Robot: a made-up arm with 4 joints.
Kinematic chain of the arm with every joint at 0, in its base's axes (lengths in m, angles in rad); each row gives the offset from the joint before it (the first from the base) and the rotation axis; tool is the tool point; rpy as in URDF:
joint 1: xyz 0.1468 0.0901 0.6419 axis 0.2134 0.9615 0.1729
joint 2: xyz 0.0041 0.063 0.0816 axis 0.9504 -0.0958 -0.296
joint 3: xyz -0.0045 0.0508 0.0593 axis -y
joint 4: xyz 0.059 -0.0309 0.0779 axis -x
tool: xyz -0.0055 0.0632 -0.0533 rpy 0 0 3.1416
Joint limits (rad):
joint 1: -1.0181..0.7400
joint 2: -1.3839..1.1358
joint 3: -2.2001..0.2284
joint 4: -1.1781..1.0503
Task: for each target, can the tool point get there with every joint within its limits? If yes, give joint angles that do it. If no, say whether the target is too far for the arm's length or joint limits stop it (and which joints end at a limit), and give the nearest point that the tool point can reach.
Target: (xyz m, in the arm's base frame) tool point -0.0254 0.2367 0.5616
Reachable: no: joint limits stop it (at a limit: joint 1, joint 3) | nearest point 0.0750 0.2055 0.6506 | short by 0.138 m
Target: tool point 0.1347 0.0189 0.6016
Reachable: no: joint limits stop it (at a limit: joint 2, joint 3, joint 4) | nearest point 0.1637 0.1374 0.6025 | short by 0.122 m
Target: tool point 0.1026 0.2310 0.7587
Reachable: yes | joints -0.8470 0.6471 -1.3489 -0.0076
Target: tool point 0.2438 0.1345 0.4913
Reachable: no: joint limits stop it (at a limit: joint 2, joint 4) | nearest point 0.1964 0.1688 0.5977 | short by 0.121 m
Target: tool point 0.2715 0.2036 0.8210
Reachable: yes | joints 0.3981 0.2819 -0.0457 -0.2730
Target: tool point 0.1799 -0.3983 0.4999
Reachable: no: too far | nearest point 0.2481 0.0766 0.7042 | short by 0.521 m
